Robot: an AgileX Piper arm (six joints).
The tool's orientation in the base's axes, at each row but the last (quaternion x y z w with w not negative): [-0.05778, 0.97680, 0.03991, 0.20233]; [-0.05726, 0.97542, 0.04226, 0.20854]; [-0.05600, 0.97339, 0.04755, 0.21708]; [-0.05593, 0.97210, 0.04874, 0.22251]
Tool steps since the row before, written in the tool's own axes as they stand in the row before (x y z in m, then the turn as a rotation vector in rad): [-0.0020, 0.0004, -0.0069, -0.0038, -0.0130, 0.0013]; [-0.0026, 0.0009, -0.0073, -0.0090, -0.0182, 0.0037]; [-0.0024, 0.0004, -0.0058, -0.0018, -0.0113, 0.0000]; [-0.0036, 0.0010, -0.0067, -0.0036, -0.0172, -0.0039]
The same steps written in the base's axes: [-0.0009, -0.0001, 0.0071, 0.0056, -0.0124, -0.0004]; [-0.0007, 0.0004, 0.0078, 0.0120, -0.0168, -0.0007]; [-0.0003, -0.0001, 0.0063, 0.0031, -0.0110, 0.0000]; [0.0002, 0.0005, 0.0077, 0.0038, -0.0172, 0.0039]
